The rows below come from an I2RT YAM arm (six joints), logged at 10 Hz.
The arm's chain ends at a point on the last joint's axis. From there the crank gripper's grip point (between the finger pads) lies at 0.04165 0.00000 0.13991 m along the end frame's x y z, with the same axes.
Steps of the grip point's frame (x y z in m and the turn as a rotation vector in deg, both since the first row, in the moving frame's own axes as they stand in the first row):
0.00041 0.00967 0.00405 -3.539 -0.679 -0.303
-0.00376 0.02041 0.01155 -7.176 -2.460 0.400
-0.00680 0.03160 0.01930 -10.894 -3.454 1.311
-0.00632 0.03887 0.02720 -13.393 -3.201 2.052
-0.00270 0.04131 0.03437 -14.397 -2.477 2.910
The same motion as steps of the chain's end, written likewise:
0.00205 0.00123 0.00383 -3.539 -0.679 -0.303
0.00233 0.00256 0.01101 -7.176 -2.460 0.400
0.00197 0.00409 0.01967 -10.894 -3.454 1.311
0.00209 0.00488 0.02909 -13.393 -3.201 2.052
0.00426 0.00438 0.03738 -14.397 -2.477 2.910

